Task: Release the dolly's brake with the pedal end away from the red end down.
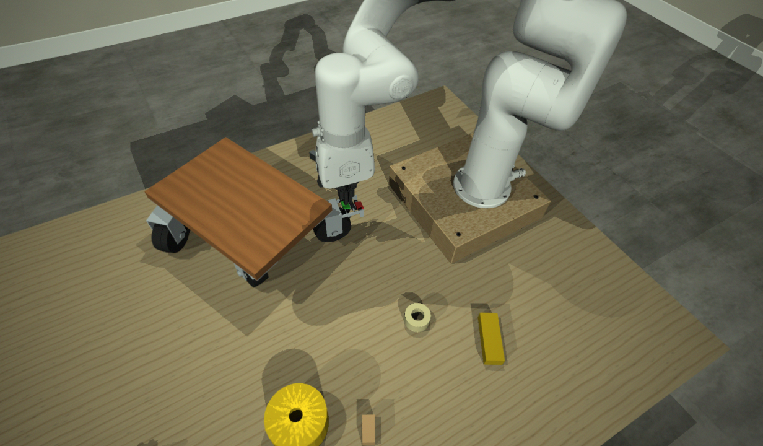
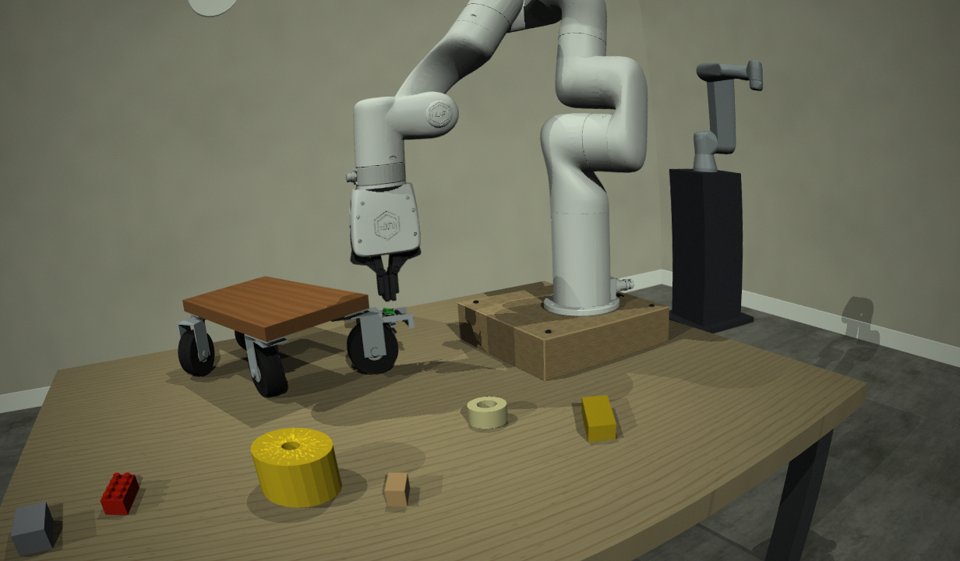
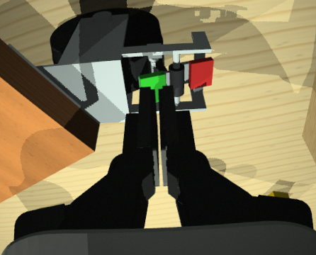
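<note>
My hand is 50 mm above the brake pedal and 10 mm past it. From my hand the other things lie so: cream ring (240 mm to the left, 120 mm below, 60 mm behind); grey bar (210 mm to the right, 120 mm below, 10 mm behind); yellow bar (330 mm to the left, 170 mm behind, 120 mm below).
</note>
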